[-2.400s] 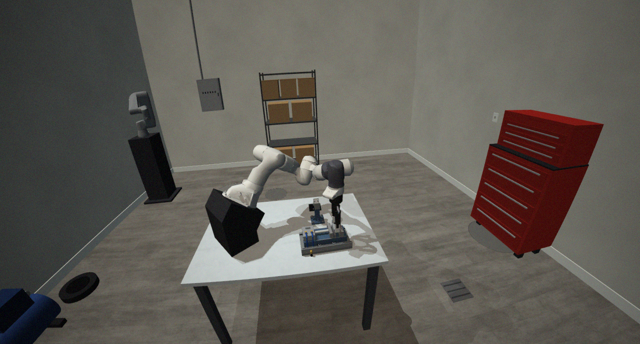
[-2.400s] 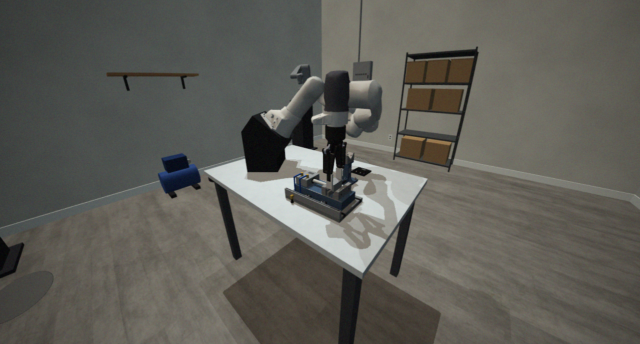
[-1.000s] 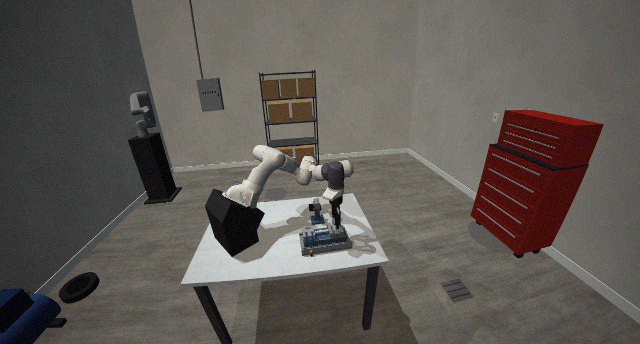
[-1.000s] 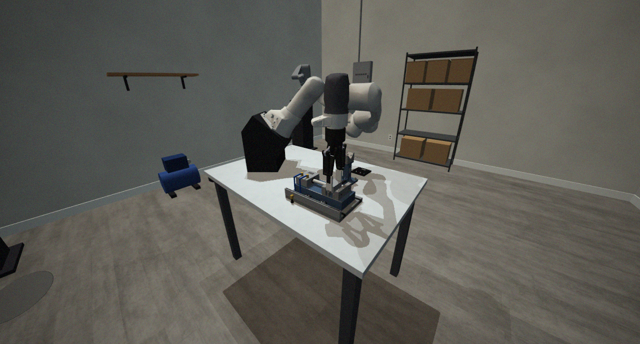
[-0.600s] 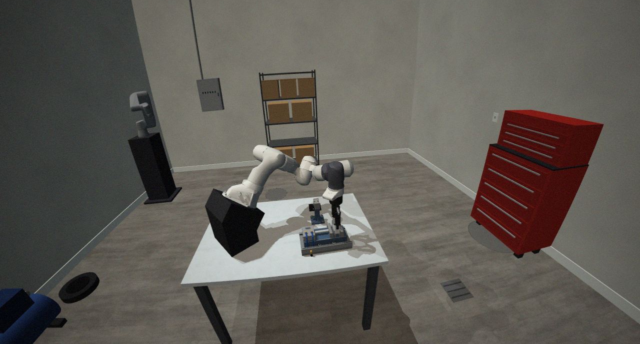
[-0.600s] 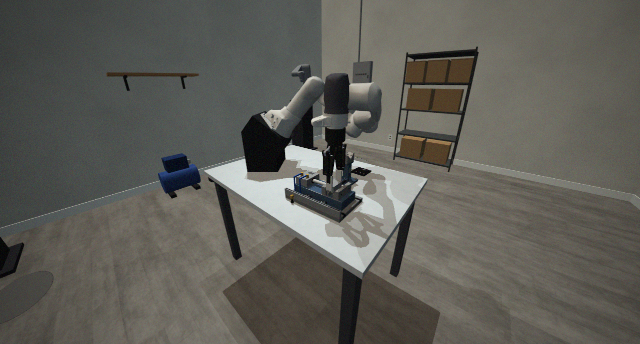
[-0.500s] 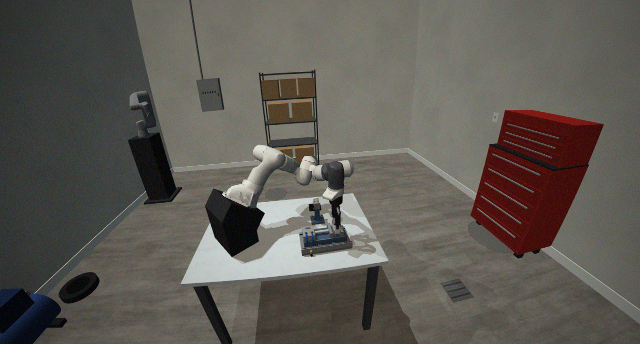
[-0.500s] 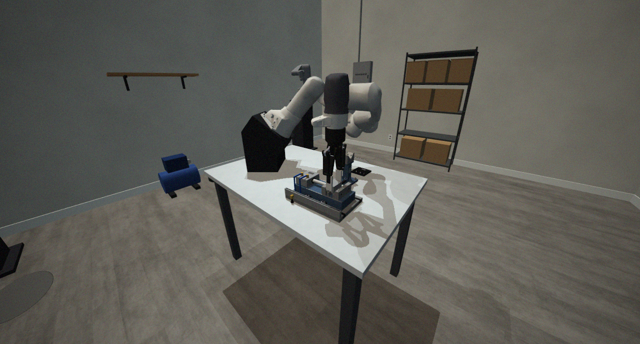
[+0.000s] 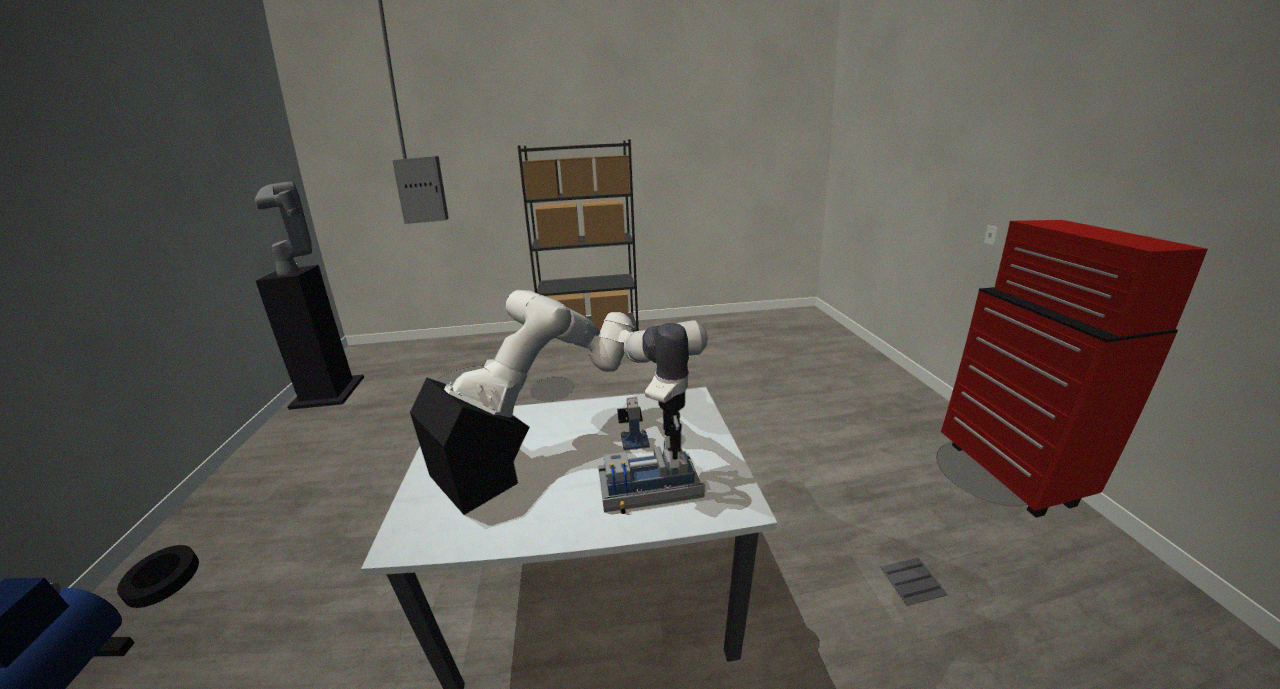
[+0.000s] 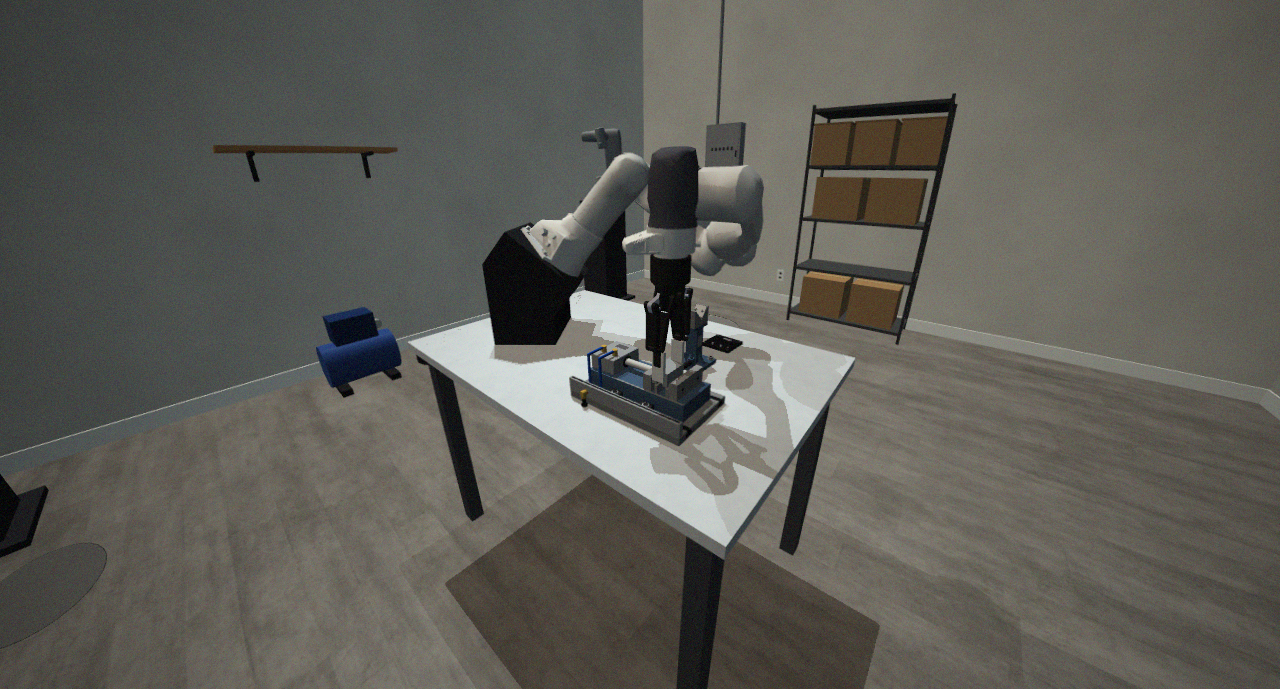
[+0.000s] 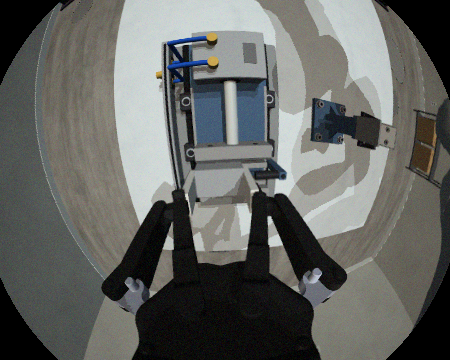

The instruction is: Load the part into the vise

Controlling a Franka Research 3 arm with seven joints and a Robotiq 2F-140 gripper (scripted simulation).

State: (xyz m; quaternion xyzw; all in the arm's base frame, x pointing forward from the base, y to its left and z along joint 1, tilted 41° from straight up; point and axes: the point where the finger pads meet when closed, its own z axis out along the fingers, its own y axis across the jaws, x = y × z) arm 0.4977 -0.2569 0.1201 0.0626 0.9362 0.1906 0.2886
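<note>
My hand is 30 mm above the part. Also, from my hand: black infeed plate: 400 mm to the left, 120 mm below, 70 mm behind.
</note>
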